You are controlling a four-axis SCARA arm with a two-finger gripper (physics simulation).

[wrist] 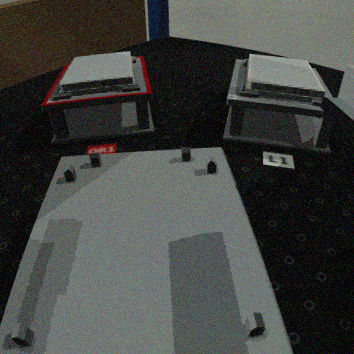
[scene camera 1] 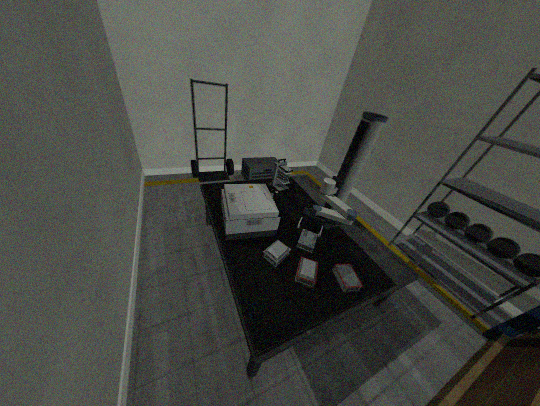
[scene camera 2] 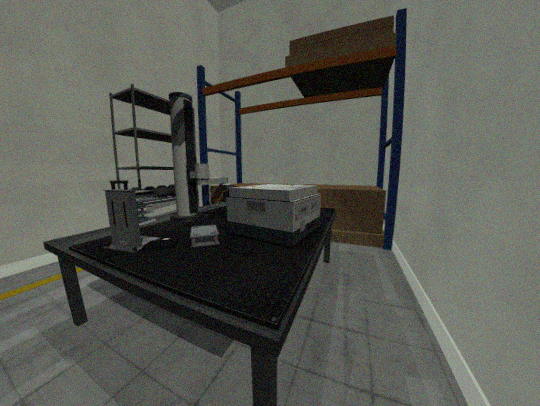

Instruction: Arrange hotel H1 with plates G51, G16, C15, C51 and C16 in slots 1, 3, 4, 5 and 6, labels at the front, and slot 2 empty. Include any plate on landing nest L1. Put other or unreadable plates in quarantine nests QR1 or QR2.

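Frame: origin at the arm's base, x left, y back, z up, level; metres.
Seen in the pictures: gripper, fingertip midpoint: (wrist: 161,84) (scene camera 1: 308,231); arm's base, link origin: (scene camera 2: 187,216).
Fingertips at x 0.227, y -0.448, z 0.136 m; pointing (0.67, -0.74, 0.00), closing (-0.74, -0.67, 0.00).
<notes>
Offsets run from my fingertips to a thing's top centre. "spot": to the spot under its first point. Level surfaces: height alone.
The gripper (scene camera 1: 310,228) is open and empty, above a near nest @[dx +0.001, dy +0.022, dz -0.063 m] (scene camera 1: 307,242) (wrist: 130,200) with small corner pegs and a bare top; its fingers do not show in the wrist view. A pale plate @[dx +0.034, dy -0.259, dz -0.059 m] (scene camera 1: 277,249) (wrist: 282,72) lies on nest L1 @[spot: dx +0.019, dy -0.232, dz -0.118 m] (wrist: 277,122). Another pale plate @[dx +0.227, dy -0.134, dz -0.059 m] (scene camera 1: 308,268) (wrist: 100,69) lies on red-edged nest QR1 @[spot: dx +0.172, dy -0.163, dz -0.072 m] (wrist: 145,75). A second red-edged nest @[dx +0.350, dy +0.100, dz -0.067 m] (scene camera 1: 347,278) stands to the right in scene camera 1; its load is unclear. Plate labels are unreadable. Hotel H1 (scene camera 1: 281,176) (scene camera 2: 123,220) stands upright at the back; its slot contents are too small and dark to tell.
A large white machine @[dx -0.333, dy -0.341, dz +0.124 m] (scene camera 1: 250,207) (scene camera 2: 272,207) stands left of the arm column (scene camera 1: 361,150) (scene camera 2: 182,155) in scene camera 1. A small pale stand (scene camera 2: 204,236) sits between hotel and machine in scene camera 2. All stand on the black table @[dz -0.123 m] (scene camera 1: 260,310) (scene camera 2: 215,285).
</notes>
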